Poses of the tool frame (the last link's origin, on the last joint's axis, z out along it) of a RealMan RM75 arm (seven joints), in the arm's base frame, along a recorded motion.
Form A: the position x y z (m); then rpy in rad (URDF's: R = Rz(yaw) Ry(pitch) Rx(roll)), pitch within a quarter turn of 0, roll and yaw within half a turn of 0.
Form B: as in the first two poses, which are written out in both.
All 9 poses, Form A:
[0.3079, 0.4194, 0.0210, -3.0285, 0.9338, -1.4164]
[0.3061, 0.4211, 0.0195, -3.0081, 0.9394, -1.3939]
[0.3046, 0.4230, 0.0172, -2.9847, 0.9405, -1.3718]
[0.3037, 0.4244, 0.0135, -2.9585, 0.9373, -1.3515]
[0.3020, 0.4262, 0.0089, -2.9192, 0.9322, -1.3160]
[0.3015, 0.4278, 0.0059, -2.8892, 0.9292, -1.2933]
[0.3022, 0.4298, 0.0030, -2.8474, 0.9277, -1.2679]
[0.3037, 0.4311, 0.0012, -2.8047, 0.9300, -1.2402]
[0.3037, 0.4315, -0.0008, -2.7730, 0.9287, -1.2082]
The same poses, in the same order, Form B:
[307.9, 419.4, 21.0, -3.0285, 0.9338, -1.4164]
[306.1, 421.1, 19.5, -3.0081, 0.9394, -1.3939]
[304.6, 423.0, 17.2, -2.9847, 0.9405, -1.3718]
[303.7, 424.4, 13.5, -2.9585, 0.9373, -1.3515]
[302.0, 426.2, 8.9, -2.9192, 0.9322, -1.3160]
[301.5, 427.8, 5.9, -2.8892, 0.9292, -1.2933]
[302.2, 429.8, 3.0, -2.8474, 0.9277, -1.2679]
[303.7, 431.1, 1.2, -2.8047, 0.9300, -1.2402]
[303.7, 431.5, -0.8, -2.7730, 0.9287, -1.2082]

